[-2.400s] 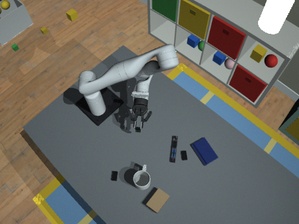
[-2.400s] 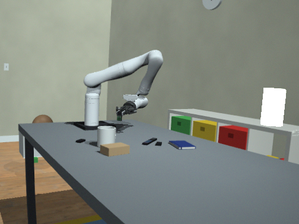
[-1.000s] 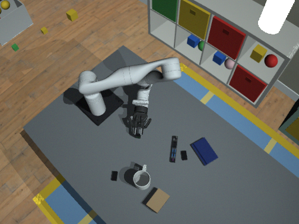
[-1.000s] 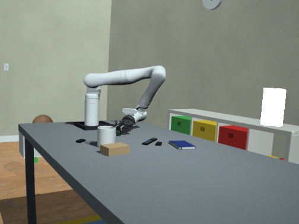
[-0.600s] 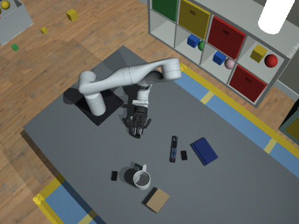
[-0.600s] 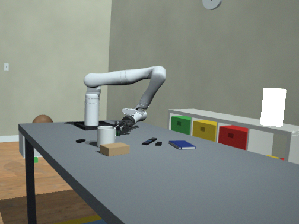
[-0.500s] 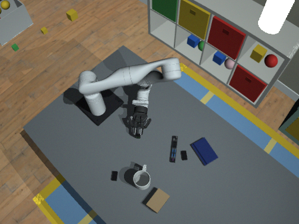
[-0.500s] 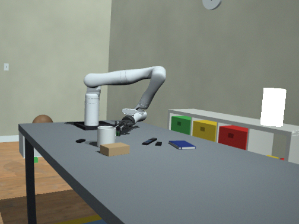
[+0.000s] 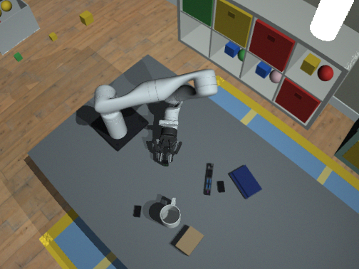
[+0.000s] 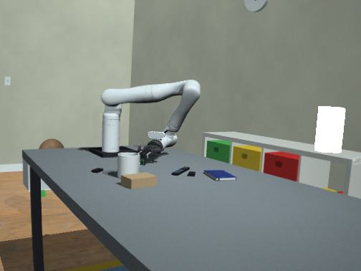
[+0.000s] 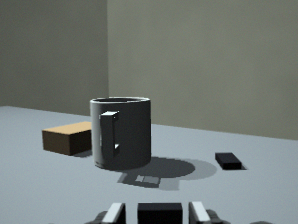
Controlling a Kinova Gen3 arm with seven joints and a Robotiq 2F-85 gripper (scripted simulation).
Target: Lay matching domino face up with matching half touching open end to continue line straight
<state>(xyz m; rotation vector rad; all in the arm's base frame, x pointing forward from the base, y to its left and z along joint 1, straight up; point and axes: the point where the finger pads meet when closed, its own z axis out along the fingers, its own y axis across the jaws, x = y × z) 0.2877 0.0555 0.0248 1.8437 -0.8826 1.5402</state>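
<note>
My hand is 20 mm above the dark domino, 10 mm to the left of it and 10 mm short of it. The rest, counted from my hand: white mug 210 mm ahead, 180 mm to the right, 10 mm below; cardboard box 340 mm ahead, 200 mm to the right, 30 mm below.
</note>
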